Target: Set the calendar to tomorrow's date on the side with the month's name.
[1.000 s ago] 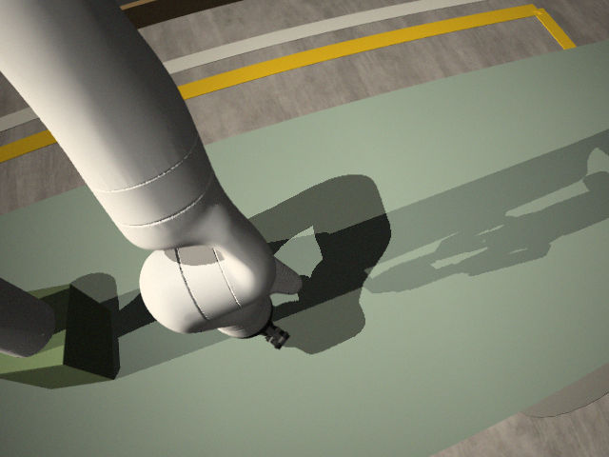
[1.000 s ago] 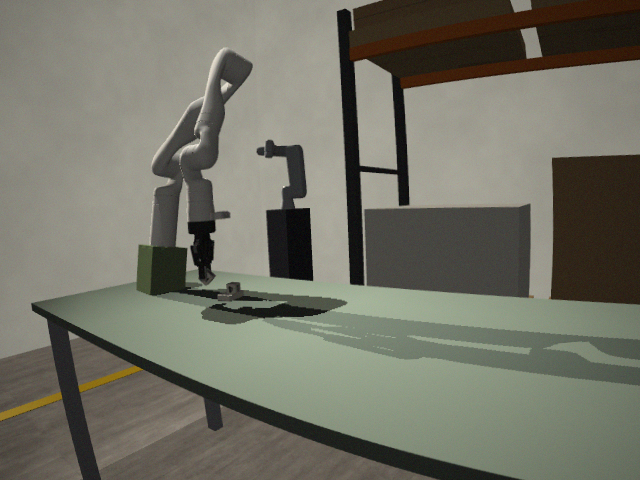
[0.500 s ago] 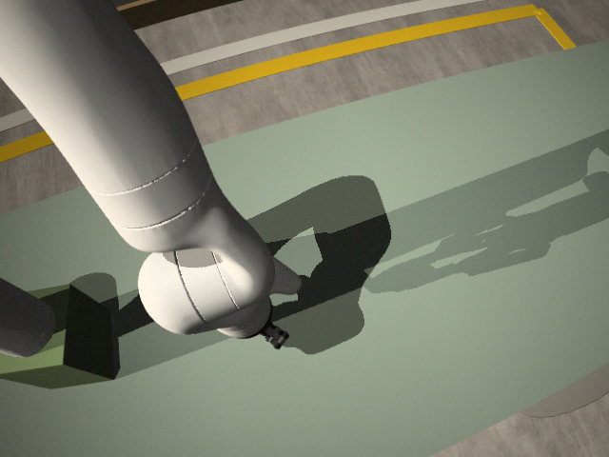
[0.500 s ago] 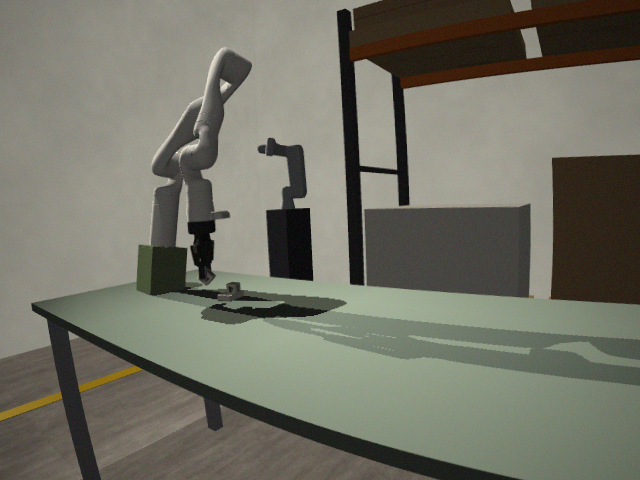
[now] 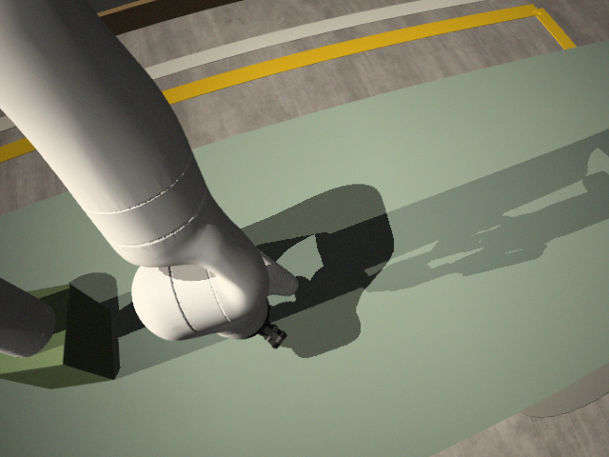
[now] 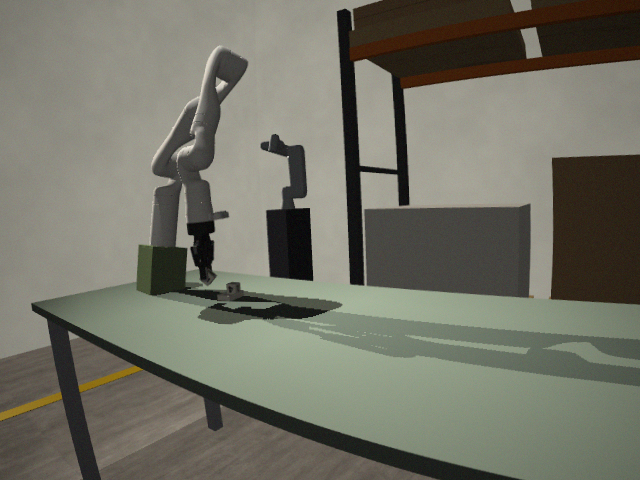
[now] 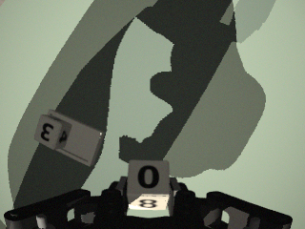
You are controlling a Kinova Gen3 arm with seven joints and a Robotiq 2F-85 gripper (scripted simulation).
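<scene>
My gripper is now 10 mm above the white cube. Also, from my hand: white tray: 40 mm behind, 100 mm to the left, 90 mm below.
</scene>
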